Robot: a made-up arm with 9 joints. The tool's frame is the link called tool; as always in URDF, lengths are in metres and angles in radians.
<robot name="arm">
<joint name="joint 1" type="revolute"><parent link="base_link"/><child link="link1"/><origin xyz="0 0 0.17" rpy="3.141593 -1.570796 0"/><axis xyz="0 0 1"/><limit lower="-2.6" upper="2.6" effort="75" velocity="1.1"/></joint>
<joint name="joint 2" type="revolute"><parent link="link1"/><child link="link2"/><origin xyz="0.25 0.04 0.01" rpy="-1.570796 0 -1.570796"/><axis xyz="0 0 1"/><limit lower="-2.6" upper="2.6" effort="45" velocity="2.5"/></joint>
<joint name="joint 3" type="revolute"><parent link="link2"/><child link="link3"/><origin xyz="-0.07 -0.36 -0.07" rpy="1.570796 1.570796 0"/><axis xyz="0 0 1"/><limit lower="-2.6" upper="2.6" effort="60" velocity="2.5"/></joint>
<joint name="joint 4" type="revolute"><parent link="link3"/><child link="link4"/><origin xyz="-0.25 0.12 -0.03" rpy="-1.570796 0 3.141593"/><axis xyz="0 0 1"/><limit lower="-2.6" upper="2.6" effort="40" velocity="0.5"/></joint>
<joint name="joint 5" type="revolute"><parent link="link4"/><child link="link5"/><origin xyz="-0.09 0.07 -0.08" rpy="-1.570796 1.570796 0"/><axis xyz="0 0 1"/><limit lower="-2.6" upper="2.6" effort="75" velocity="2.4"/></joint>
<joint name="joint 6" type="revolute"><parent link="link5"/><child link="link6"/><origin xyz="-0.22 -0.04 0.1" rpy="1.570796 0 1.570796"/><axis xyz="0 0 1"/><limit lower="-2.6" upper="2.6" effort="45" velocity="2.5"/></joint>
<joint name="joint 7" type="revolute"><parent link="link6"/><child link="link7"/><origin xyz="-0.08 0.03 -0.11" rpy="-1.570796 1.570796 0"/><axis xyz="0 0 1"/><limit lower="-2.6" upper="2.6" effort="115" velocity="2"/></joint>
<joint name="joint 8" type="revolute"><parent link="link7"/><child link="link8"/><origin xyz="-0.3 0.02 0.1" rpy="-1.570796 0 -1.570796"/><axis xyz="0 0 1"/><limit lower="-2.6" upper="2.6" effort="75" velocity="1.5"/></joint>
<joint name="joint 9" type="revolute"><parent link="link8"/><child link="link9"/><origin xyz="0.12 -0.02 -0.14" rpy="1.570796 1.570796 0"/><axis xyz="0 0 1"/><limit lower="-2.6" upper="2.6" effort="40" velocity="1.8"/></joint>
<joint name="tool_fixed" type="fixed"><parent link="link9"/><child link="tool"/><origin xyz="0.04 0.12 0.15" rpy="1.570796 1.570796 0"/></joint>
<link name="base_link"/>
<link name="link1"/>
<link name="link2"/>
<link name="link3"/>
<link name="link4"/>
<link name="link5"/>
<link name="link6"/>
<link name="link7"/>
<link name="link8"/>
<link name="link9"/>
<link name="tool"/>
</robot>
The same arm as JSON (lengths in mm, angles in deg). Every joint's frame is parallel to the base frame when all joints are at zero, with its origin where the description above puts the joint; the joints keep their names.
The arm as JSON. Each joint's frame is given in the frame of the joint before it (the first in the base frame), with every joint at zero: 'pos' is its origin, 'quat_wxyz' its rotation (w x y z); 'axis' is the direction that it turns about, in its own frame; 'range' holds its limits. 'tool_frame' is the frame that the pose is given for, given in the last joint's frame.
{
  "length_unit": "mm",
  "angle_unit": "deg",
  "joints": [
    {
      "joint": "joint 1",
      "pos": [
        0.0,
        0.0,
        170.0
      ],
      "quat_wxyz": [
        1.0,
        0.0,
        0.0,
        0.0
      ],
      "axis": "+x",
      "range": [
        -148.97,
        148.97
      ]
    },
    {
      "joint": "joint 2",
      "pos": [
        10.0,
        -40.0,
        250.0
      ],
      "quat_wxyz": [
        1.0,
        0.0,
        0.0,
        0.0
      ],
      "axis": "+z",
      "range": [
        -148.97,
        148.97
      ]
    },
    {
      "joint": "joint 3",
      "pos": [
        360.0,
        -70.0,
        -70.0
      ],
      "quat_wxyz": [
        1.0,
        0.0,
        0.0,
        0.0
      ],
      "axis": "+x",
      "range": [
        -148.97,
        148.97
      ]
    },
    {
      "joint": "joint 4",
      "pos": [
        -30.0,
        120.0,
        250.0
      ],
      "quat_wxyz": [
        1.0,
        0.0,
        0.0,
        0.0
      ],
      "axis": "-y",
      "range": [
        -148.97,
        148.97
      ]
    },
    {
      "joint": "joint 5",
      "pos": [
        -70.0,
        80.0,
        -90.0
      ],
      "quat_wxyz": [
        1.0,
        0.0,
        0.0,
        0.0
      ],
      "axis": "-x",
      "range": [
        -148.97,
        148.97
      ]
    },
    {
      "joint": "joint 6",
      "pos": [
        -100.0,
        -220.0,
        40.0
      ],
      "quat_wxyz": [
        1.0,
        0.0,
        0.0,
        0.0
      ],
      "axis": "+y",
      "range": [
        -148.97,
        148.97
      ]
    },
    {
      "joint": "joint 7",
      "pos": [
        -30.0,
        -110.0,
        80.0
      ],
      "quat_wxyz": [
        1.0,
        0.0,
        0.0,
        0.0
      ],
      "axis": "-x",
      "range": [
        -148.97,
        148.97
      ]
    },
    {
      "joint": "joint 8",
      "pos": [
        -100.0,
        300.0,
        20.0
      ],
      "quat_wxyz": [
        1.0,
        0.0,
        0.0,
        0.0
      ],
      "axis": "-y",
      "range": [
        -148.97,
        148.97
      ]
    },
    {
      "joint": "joint 9",
      "pos": [
        -20.0,
        140.0,
        -120.0
      ],
      "quat_wxyz": [
        1.0,
        0.0,
        0.0,
        0.0
      ],
      "axis": "-x",
      "range": [
        -148.97,
        148.97
      ]
    }
  ],
  "tool_frame": {
    "pos": [
      -150.0,
      40.0,
      -120.0
    ],
    "quat_wxyz": [
      1.0,
      0.000001,
      0.0,
      0.000001
    ]
  }
}

